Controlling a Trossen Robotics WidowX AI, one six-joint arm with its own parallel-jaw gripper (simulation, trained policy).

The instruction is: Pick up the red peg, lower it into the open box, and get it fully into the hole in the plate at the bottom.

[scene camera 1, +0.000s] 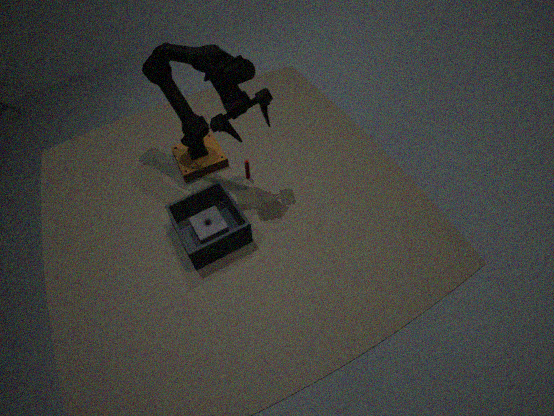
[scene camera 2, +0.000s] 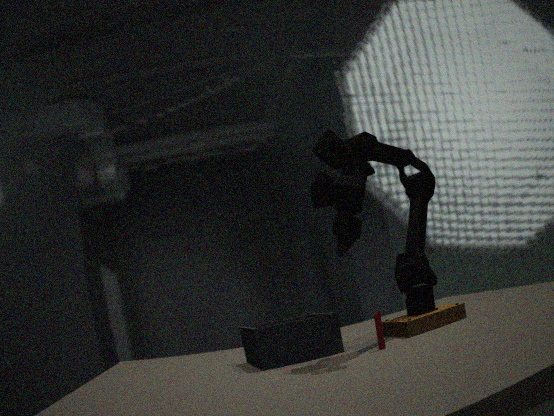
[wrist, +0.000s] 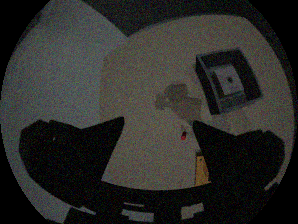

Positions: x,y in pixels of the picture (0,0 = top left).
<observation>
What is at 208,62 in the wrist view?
A dark box.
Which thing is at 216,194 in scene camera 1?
A dark box.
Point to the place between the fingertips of the gripper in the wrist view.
159,122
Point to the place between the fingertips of the gripper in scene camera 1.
At 255,134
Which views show the gripper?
Scene camera 1, scene camera 2 and the wrist view: all of them.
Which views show the dark box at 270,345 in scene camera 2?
Scene camera 1, scene camera 2 and the wrist view: all of them.
</observation>
